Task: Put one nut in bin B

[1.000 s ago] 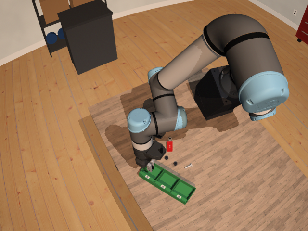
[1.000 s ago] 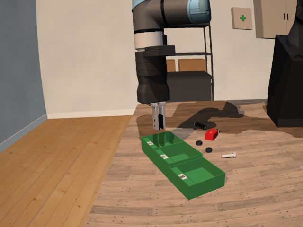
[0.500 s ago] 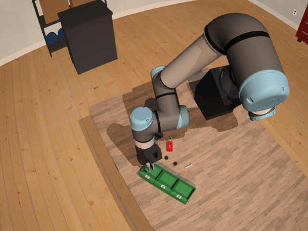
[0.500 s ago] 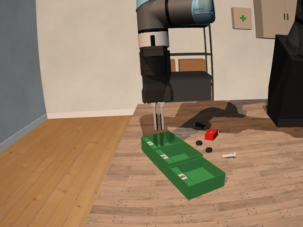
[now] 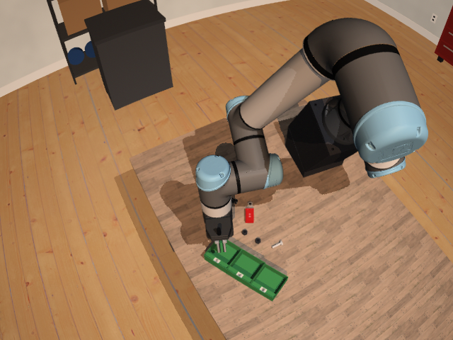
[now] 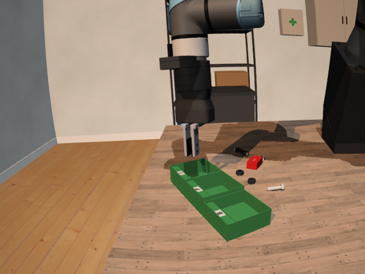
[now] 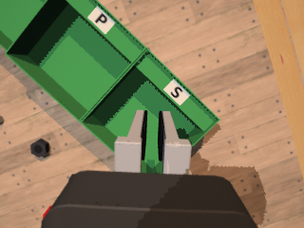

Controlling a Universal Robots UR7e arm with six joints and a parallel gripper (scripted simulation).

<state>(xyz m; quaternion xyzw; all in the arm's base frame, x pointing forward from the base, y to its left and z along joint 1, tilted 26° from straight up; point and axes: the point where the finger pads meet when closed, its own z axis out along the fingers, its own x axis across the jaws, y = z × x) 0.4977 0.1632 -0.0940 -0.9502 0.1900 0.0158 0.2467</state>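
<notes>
My hand is 4 cm past the green tray, 7 cm to the right of it and 7 cm above it. Also, from my hand: white bolt: 18 cm behind, 4 cm to the left, 8 cm below; red block: 15 cm behind, 10 cm to the right, 8 cm below; black cylinder: 12 cm behind, 18 cm to the right, 8 cm below.
</notes>
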